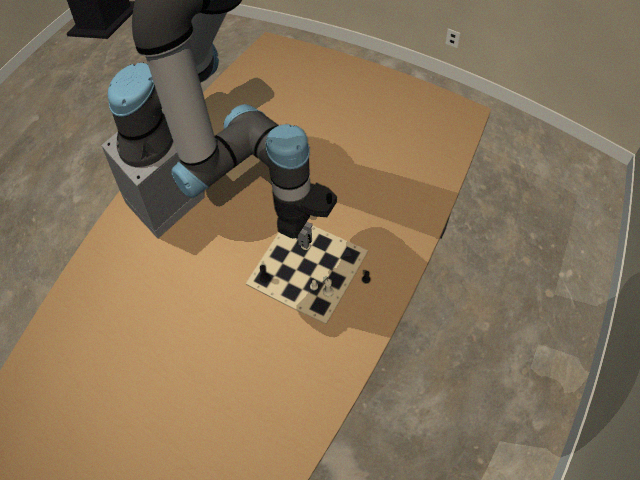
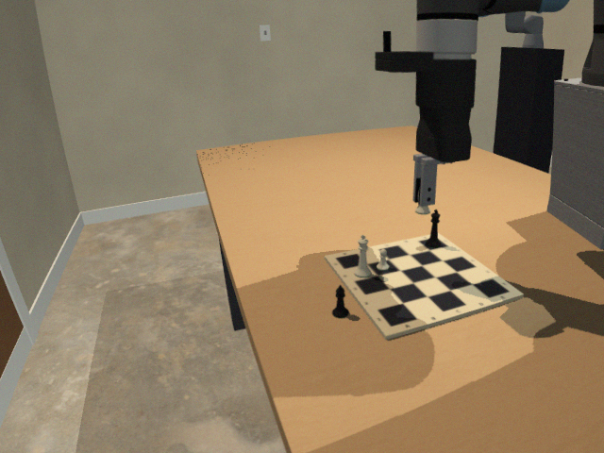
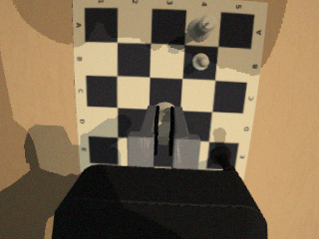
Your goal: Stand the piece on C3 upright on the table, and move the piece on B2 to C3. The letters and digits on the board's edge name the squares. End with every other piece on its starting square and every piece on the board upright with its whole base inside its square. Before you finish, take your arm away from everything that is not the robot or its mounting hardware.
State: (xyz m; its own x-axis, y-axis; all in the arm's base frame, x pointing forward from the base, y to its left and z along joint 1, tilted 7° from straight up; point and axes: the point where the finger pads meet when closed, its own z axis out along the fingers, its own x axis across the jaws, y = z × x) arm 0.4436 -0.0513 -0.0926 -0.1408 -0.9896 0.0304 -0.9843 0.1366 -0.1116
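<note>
Now: hand 130 mm above the chessboard. The rest, counted from my hand: white pawn 30 mm ahead, 40 mm to the right, 120 mm below; white knight 20 mm below; white king 70 mm ahead, 50 mm to the right, 100 mm below.
</note>
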